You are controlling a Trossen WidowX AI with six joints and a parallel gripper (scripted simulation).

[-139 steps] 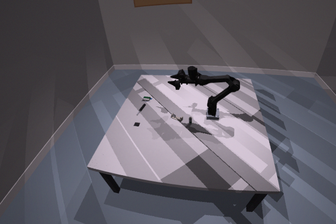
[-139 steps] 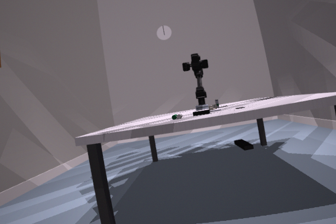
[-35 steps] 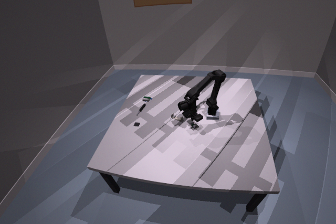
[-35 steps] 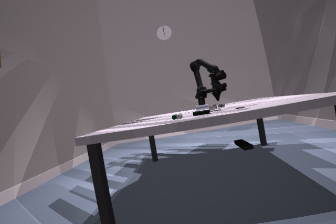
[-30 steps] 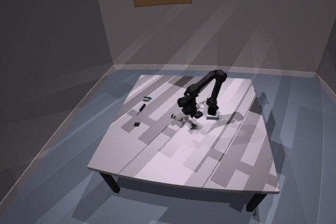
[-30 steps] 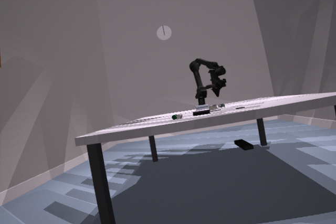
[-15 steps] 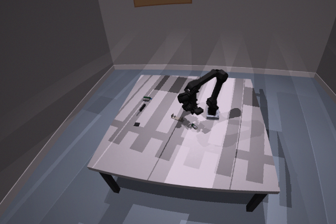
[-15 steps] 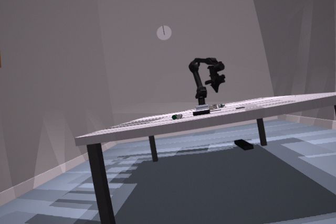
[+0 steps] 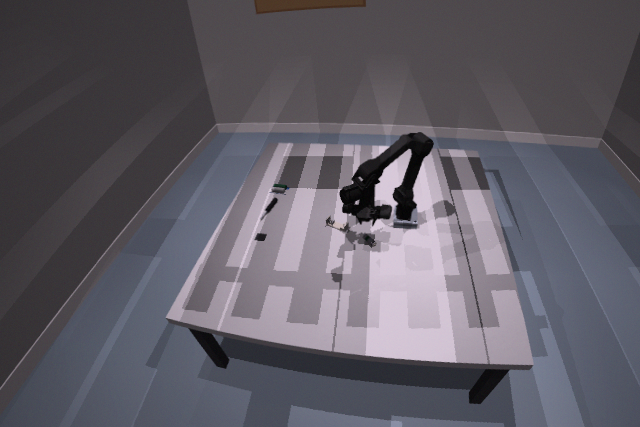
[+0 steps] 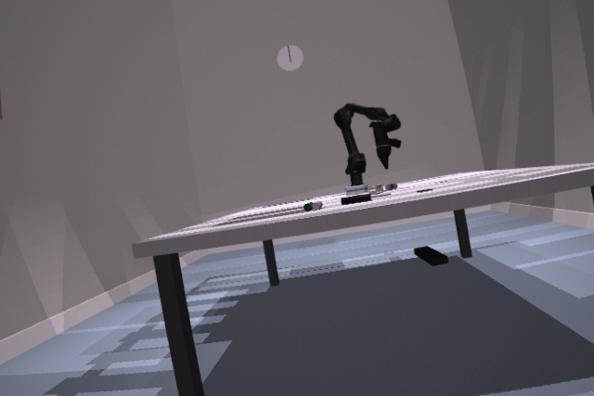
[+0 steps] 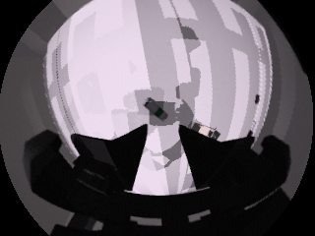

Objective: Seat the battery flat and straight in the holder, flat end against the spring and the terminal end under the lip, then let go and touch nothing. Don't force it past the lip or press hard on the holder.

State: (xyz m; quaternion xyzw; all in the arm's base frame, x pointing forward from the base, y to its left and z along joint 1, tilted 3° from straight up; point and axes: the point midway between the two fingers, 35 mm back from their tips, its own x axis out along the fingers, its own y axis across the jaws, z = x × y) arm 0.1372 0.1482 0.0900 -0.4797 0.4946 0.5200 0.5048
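Right now the battery is 1 cm behind my gripper tip and 8 cm below it. Round my gripper tip: black box (48 cm ahead, 7 cm to the left, 28 cm below); screwdriver (50 cm ahead, 8 cm to the right, 8 cm below).
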